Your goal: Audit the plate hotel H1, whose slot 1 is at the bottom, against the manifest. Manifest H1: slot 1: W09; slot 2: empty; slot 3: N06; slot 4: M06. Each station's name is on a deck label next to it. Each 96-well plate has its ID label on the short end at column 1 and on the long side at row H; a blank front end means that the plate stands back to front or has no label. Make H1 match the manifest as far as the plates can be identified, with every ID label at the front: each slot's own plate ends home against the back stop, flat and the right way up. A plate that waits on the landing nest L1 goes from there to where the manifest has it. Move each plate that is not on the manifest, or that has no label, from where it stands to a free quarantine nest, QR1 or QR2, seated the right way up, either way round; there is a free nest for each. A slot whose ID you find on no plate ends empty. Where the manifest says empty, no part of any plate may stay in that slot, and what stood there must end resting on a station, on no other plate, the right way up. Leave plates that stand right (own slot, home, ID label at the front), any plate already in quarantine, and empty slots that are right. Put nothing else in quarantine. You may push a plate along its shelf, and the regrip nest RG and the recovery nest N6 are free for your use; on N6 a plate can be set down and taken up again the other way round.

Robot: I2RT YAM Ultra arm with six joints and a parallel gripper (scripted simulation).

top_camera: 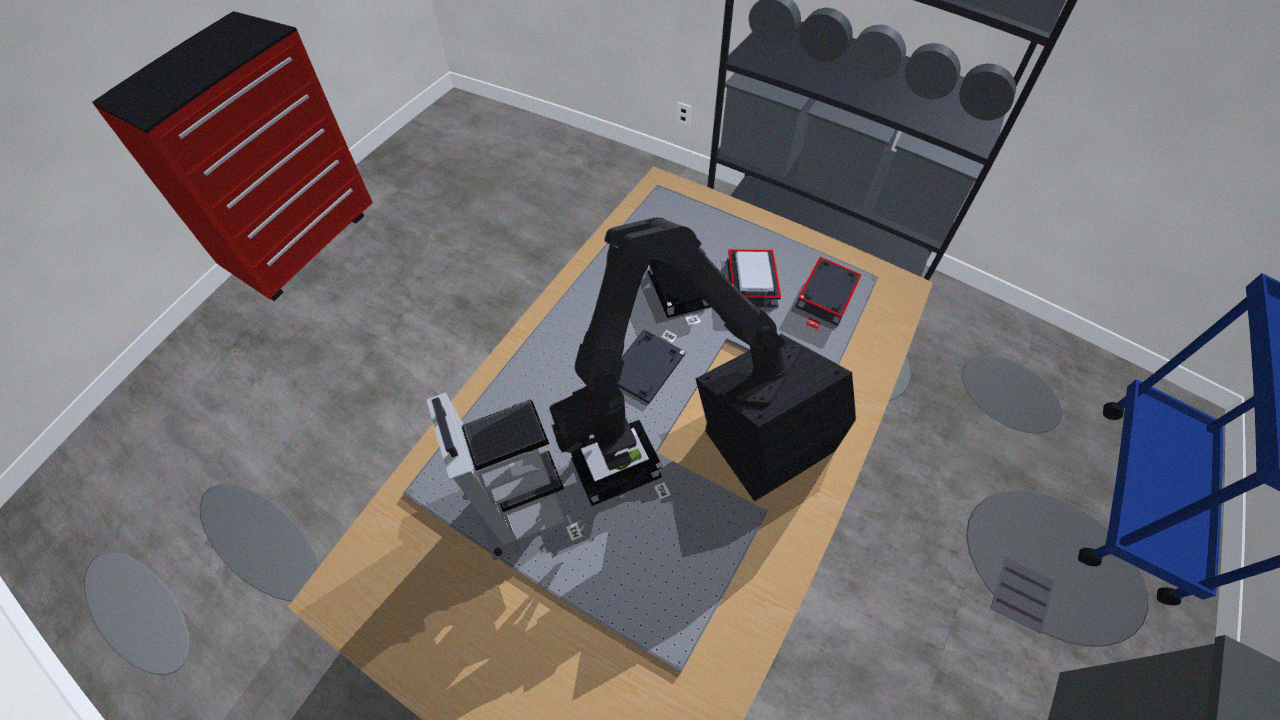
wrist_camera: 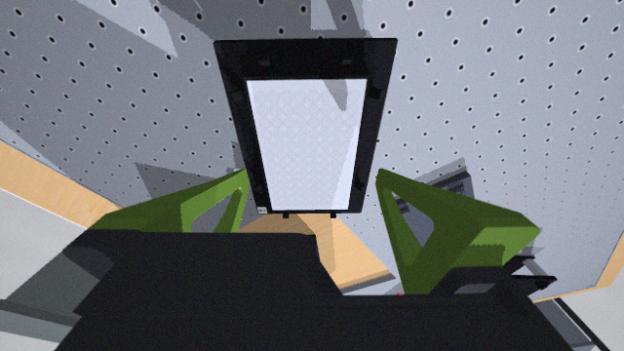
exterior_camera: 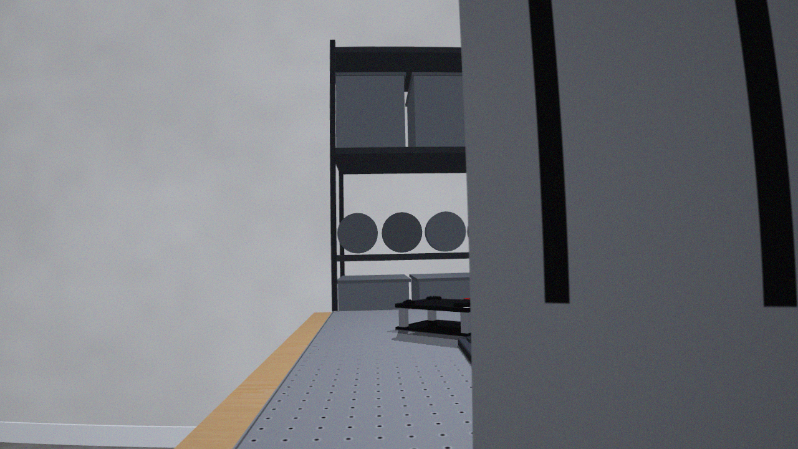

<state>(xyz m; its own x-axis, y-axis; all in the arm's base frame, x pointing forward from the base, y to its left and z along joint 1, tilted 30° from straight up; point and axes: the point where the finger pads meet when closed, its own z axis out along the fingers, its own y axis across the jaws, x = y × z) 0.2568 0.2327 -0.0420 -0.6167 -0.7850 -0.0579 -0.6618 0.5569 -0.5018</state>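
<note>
The RG deck label is 11 cm below my hand, 11 cm behind it and 1 cm to the left of it. From my hand the other things lie so: white plate (61 cm to the right, 11 cm behind, 6 cm below); H1 deck label (17 cm to the left, 11 cm below, 2 cm ahead); grey hotel wall (20 cm to the left, 18 cm ahead, 9 cm above).
</note>
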